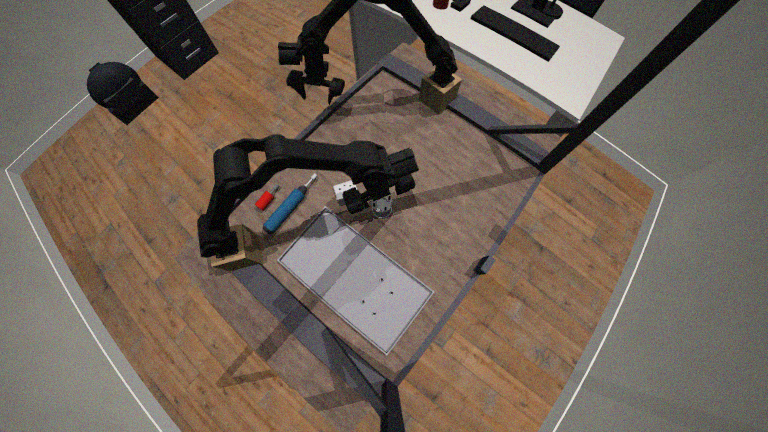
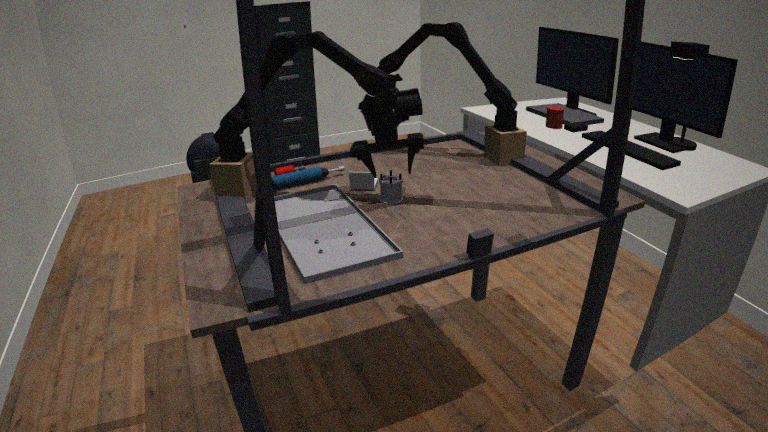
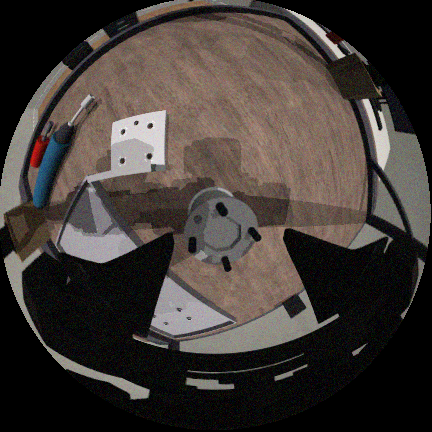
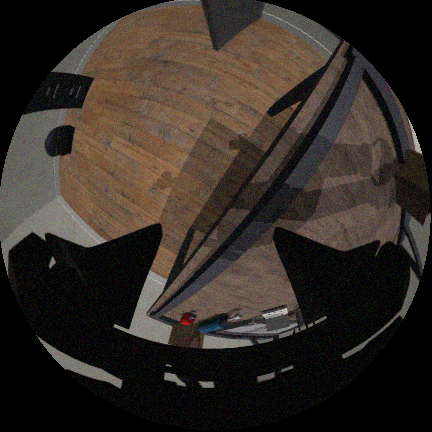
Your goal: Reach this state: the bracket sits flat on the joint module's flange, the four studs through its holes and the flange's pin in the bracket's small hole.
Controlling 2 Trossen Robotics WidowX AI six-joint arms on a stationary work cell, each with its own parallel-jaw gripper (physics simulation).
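Frame: origin at the left arm's base, x ahead, y left, z up, level; millimetres.
Seen in the pictures: left gripper, between the fingertips: (image 1: 382,199) (image 2: 392,175) (image 3: 230,236) (image 4: 307,325); right gripper, between the fingertips: (image 1: 317,101) (image 4: 219,231); left arm's base, origin of its link: (image 1: 226,244) (image 2: 232,158); right arm's base, origin of its link: (image 1: 442,78) (image 2: 505,128).
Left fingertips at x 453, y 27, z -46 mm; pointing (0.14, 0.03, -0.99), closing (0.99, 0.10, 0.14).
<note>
Pixels of each thing's top centre, then the offset from my left fingertips to it. "pt": a spot on its surface instead.
- joint module, centre of its top: (image 3: 225,244) (image 2: 390,174) (image 1: 381,200) (image 4: 306,327) 4 mm right, 4 mm back, 4 mm up
- small pin, centre of its top: (image 3: 197,220) 11 mm left, 25 mm back, 6 mm down
- shallow tray, centre of its top: (image 3: 139,301) (image 2: 322,222) (image 1: 353,276) (image 4: 268,330) 185 mm right, 140 mm back, 54 mm down
- blue screwdriver, a spot on its surface: (image 3: 51,167) pt 73 mm left, 266 mm back, 43 mm down
- red tool, centre of its top: (image 2: 289,165) (image 4: 187,322) (image 1: 266,194) 134 mm left, 348 mm back, 36 mm down
- dark block, centre of its top: (image 2: 480,232) (image 1: 487,264) (image 3: 298,313) 263 mm right, 234 mm ahead, 13 mm down
The joint module (image 1: 382,207) (image 2: 391,191) (image 3: 221,227) is a grey upright cylinder on the table. Its flange faces up with four black studs and a small pin (image 3: 198,218). The white bracket (image 1: 343,189) (image 2: 360,181) (image 3: 137,142) (image 4: 275,313) is off the flange, apart from the module, beside the tray corner. Its holed face, with four holes and a smaller one, points up. My left gripper (image 2: 392,174) (image 3: 230,236) is open and empty above the module, pointing down, its fingers on either side of the flange. My right gripper (image 1: 316,99) (image 4: 219,231) is open and empty, high near the table's far edge.
A shallow tray (image 1: 406,326) (image 2: 354,270) with four small nuts lies in front of the module. A blue screwdriver (image 1: 284,209) (image 3: 51,167) and a red tool (image 1: 264,200) (image 3: 39,151) lie left of the bracket. A dark block (image 1: 484,264) (image 2: 479,243) sits on the table's front rail.
</note>
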